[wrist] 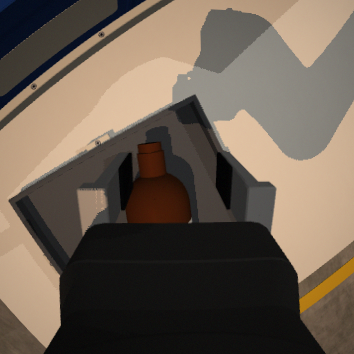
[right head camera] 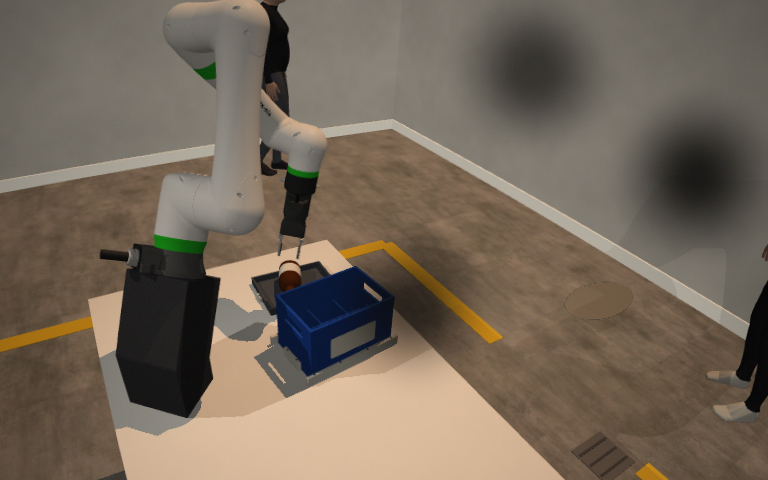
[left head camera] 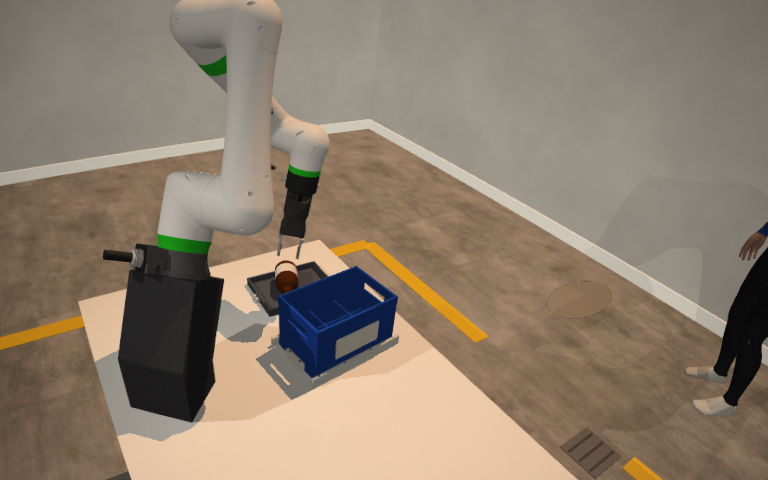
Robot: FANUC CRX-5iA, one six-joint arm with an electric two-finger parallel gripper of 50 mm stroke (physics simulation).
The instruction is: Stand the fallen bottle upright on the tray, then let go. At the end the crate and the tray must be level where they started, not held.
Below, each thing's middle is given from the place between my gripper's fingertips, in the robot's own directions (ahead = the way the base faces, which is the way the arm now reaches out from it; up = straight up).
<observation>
Right now the brown bottle point(wrist: 157, 196) is 14 cm below my hand, 7 cm to the left of it and 3 cm ahead of it. Round my hand: dark grey tray point(left head camera: 264, 285) (17 cm below, 6 cm to the left, 5 cm ahead); then blue crate point(left head camera: 324, 323) (23 cm to the right, 10 cm below, 4 cm ahead).
</observation>
